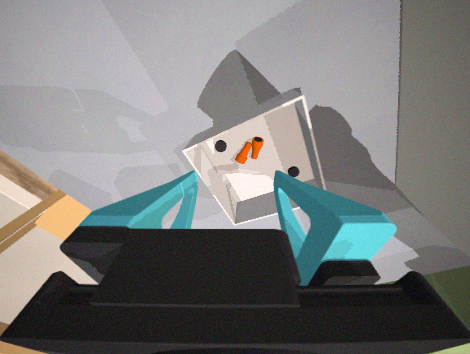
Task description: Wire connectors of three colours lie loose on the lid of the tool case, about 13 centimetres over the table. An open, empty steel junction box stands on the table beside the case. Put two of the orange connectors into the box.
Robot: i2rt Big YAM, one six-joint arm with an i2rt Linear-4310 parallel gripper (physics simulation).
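Frame: origin at the arm's base, x left, y back, z up, level; centimetres.
Seen in the pictures: gripper, fingertip midpoint: [235,177].
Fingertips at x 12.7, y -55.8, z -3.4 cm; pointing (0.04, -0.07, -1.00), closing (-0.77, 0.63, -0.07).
Note:
A point is followed by its place in that frame.
Two orange connectors [243,153] {y -55.4, x 12.4, z -7.8 cm} [257,147] {y -55.2, x 10.8, z -7.5 cm} lie close side by side on the floor of the junction box [314,142] {y -53.8, x 6.5, z -5.0 cm}. The box is open, pale and steel, with two dark round holes, and stands at an angle on the table. My gripper [235,177] {y -55.8, x 12.7, z -3.4 cm} is open, with no connector between its teal fingertips. The fingertips are over the near part of the box, one near its left wall and one over its inside. The gripper body hides what lies under it.
Part of the case [20,260] with tan and wooden edges shows at the lower left. The grey table [165,30] {y -67.0, x 11.1, z -8.8 cm} surrounds the box. A darker grey-green surface [435,125] {y -49.9, x -0.8, z -5.1 cm} runs along the right side, and a green patch [452,290] {y -16.5, x -0.3, z -5.9 cm} shows at the lower right.

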